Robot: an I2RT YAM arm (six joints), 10 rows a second.
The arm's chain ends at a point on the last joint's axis. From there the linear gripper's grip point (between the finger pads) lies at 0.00 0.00 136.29 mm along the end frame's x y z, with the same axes.
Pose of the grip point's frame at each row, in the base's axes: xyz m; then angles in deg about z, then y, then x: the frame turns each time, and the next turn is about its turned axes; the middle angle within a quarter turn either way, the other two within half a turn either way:
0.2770 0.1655 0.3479 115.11 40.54 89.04
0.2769 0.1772 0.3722 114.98 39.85 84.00
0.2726 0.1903 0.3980 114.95 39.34 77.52
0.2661 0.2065 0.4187 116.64 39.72 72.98
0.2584 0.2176 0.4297 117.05 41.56 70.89
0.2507 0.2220 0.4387 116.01 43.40 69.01
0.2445 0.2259 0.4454 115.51 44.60 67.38
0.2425 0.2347 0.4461 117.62 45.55 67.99
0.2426 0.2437 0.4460 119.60 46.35 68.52
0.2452 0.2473 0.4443 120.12 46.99 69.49
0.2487 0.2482 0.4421 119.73 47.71 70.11
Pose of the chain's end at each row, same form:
0.1542 0.1063 0.3462 115.11 40.54 89.04
0.1579 0.1117 0.3613 114.98 39.85 84.00
0.1598 0.1172 0.3752 114.95 39.34 77.52
0.1610 0.1253 0.3880 116.64 39.72 72.98
0.1572 0.1327 0.3963 117.05 41.56 70.89
0.1511 0.1361 0.4032 116.01 43.40 69.01
0.1468 0.1385 0.4081 115.51 44.60 67.38
0.1474 0.1438 0.4103 117.62 45.55 67.99
0.1502 0.1497 0.4116 119.60 46.35 68.52
0.1523 0.1530 0.4117 120.12 46.99 69.49
0.1544 0.1549 0.4109 119.73 47.71 70.11

